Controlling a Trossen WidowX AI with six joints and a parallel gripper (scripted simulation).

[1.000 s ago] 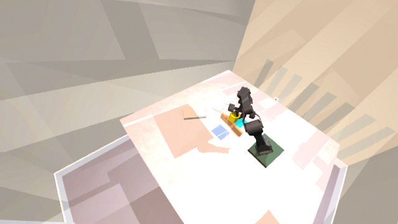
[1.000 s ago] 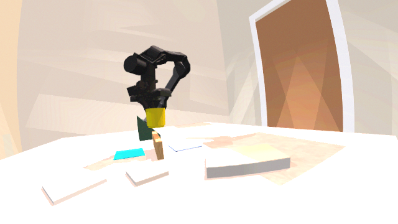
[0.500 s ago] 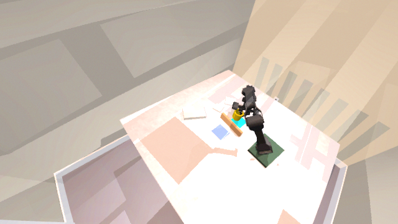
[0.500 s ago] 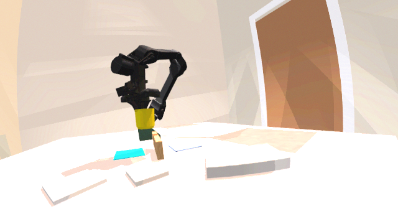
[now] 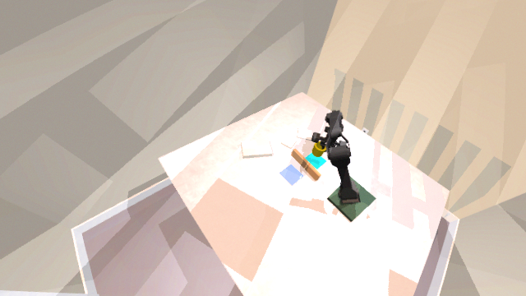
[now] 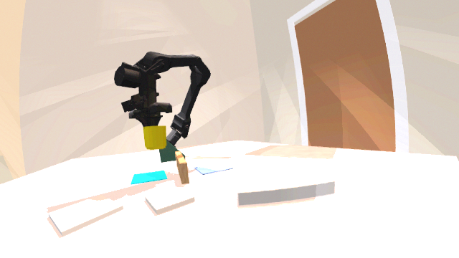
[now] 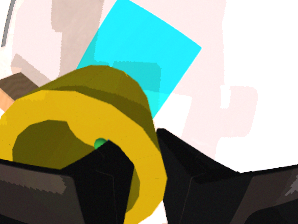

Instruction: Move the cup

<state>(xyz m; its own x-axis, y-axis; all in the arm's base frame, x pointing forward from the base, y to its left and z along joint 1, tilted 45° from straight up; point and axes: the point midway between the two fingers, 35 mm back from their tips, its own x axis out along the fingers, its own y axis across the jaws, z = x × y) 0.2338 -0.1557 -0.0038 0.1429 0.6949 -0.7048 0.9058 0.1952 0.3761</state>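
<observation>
My gripper tip is now 130 mm above the cyan pad, 20 mm to the left of it and 20 mm short of it. From my gripper tip the other things lie so: wooden bar (100 mm below, 80 mm to the left, 40 mm ahead); then green marble (30 mm to the left, 20 mm below, 20 mm ahead); then yellow cup (20 mm ahead, 10 mm to the left).
</observation>
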